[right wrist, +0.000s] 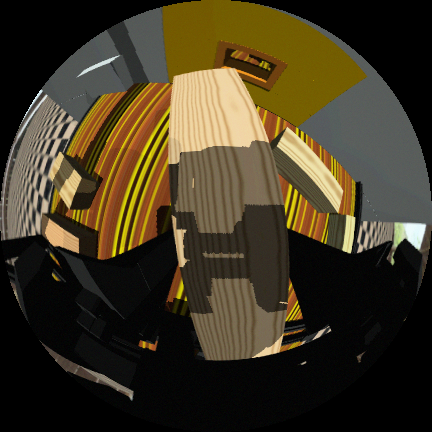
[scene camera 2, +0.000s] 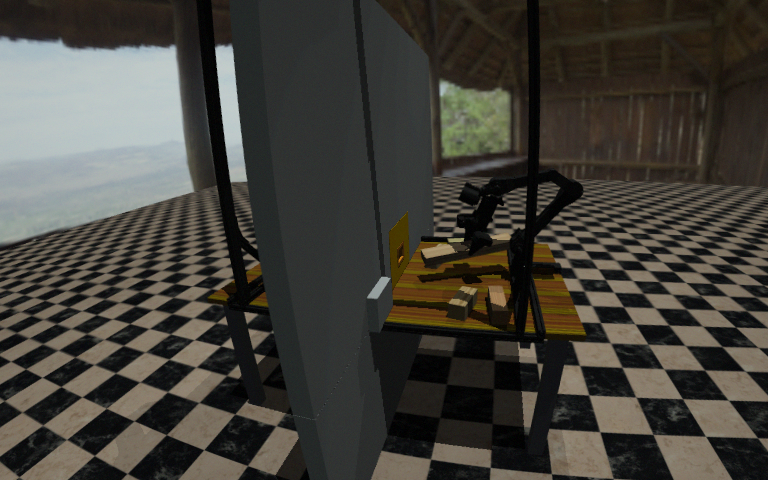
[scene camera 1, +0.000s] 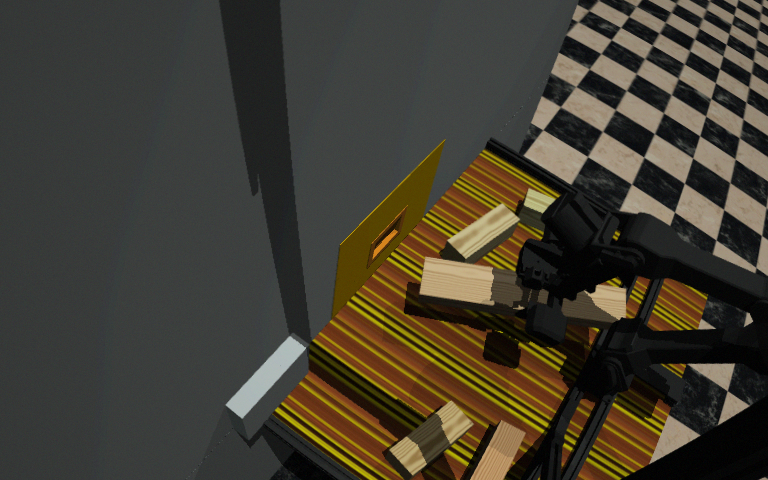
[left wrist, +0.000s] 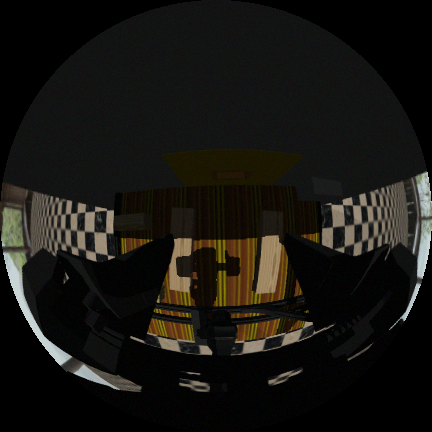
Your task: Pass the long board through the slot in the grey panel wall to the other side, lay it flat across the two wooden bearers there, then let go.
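Frame: origin at the left arm's base, x down, y back, z left, level; centimetres.
Seen in the pictures: left gripper, fingertip midpoint: [left wrist: 230, 239]; right gripper, fingertip midpoint: [right wrist: 230, 232] [scene camera 2: 466, 250] [scene camera 1: 521, 296]; left arm's base, link origin: [left wrist: 220, 317]; right arm's base, link origin: [right wrist: 176, 334] [scene camera 1: 600, 380].
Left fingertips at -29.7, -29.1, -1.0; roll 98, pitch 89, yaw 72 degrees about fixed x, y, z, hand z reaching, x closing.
Pixels of each thing's middle, then the offset from my left fingertips to it, as dx, dy, dz. "*": a spot on its surface instead.
- long pale board, body centre: [right wrist: 232, 245] [scene camera 1: 526, 295] [scene camera 2: 468, 248] +21.7, -43.3, +1.5
- brown-framed slot, surface spot: [scene camera 1: 370, 254] * +22.9, -19.4, -7.2
- light grey block, surface spot: [scene camera 1: 269, 373] * +21.6, -20.8, -33.0
The long pale board [scene camera 1: 455, 280] [scene camera 2: 438, 251] [right wrist: 215, 110] is held above the table, one end toward the grey panel wall [scene camera 1: 141, 169] [scene camera 2: 317, 169] [right wrist: 380, 150]. My right gripper [scene camera 1: 535, 300] [scene camera 2: 474, 243] [right wrist: 230, 232] is shut on it around its middle. The brown-framed slot [scene camera 1: 370, 254] [right wrist: 278, 75] is in the yellow plate on the wall; in the right wrist view it lies right of and beyond the board's end. In the left wrist view, my left gripper [left wrist: 230, 239] is open and empty, above two pale bearers [left wrist: 181, 262] [left wrist: 270, 262] lying parallel, partly shaded.
Two wooden blocks [scene camera 1: 481, 233] [scene camera 1: 536, 206] lie beside the board, toward the table's far edge. Two more blocks [scene camera 1: 430, 438] [scene camera 1: 498, 452] lie near the front edge. A light grey block [scene camera 1: 269, 373] [scene camera 2: 379, 302] sticks out from the wall. Another block [left wrist: 131, 221] lies at the left beyond the wall.
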